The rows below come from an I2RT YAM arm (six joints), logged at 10 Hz.
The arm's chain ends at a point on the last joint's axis. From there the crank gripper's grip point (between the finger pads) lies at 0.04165 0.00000 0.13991 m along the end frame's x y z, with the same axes.
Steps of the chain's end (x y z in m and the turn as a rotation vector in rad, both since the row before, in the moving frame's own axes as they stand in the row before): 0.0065, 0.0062, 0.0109, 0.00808, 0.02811, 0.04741; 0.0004, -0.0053, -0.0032, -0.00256, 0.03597, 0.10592; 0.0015, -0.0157, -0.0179, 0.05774, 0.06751, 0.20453; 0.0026, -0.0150, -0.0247, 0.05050, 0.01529, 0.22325; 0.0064, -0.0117, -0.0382, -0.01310, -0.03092, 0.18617; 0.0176, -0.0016, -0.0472, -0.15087, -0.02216, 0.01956; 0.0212, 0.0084, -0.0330, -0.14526, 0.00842, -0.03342; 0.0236, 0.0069, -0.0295, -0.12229, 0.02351, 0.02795
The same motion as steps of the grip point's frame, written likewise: 0.0104, 0.0071, 0.0097, 0.00808, 0.02811, 0.04741; 0.0051, -0.0003, -0.0048, -0.00256, 0.03597, 0.10592; 0.0107, -0.0142, -0.0210, 0.05774, 0.06751, 0.20453; 0.0045, -0.0125, -0.0253, 0.05050, 0.01529, 0.22325; 0.0012, -0.0026, -0.0370, -0.01310, -0.03092, 0.18617; 0.0143, 0.0203, -0.0480, -0.15087, -0.02216, 0.01956; 0.0227, 0.0272, -0.0347, -0.14526, 0.00842, -0.03342; 0.0266, 0.0251, -0.0316, -0.12229, 0.02351, 0.02795
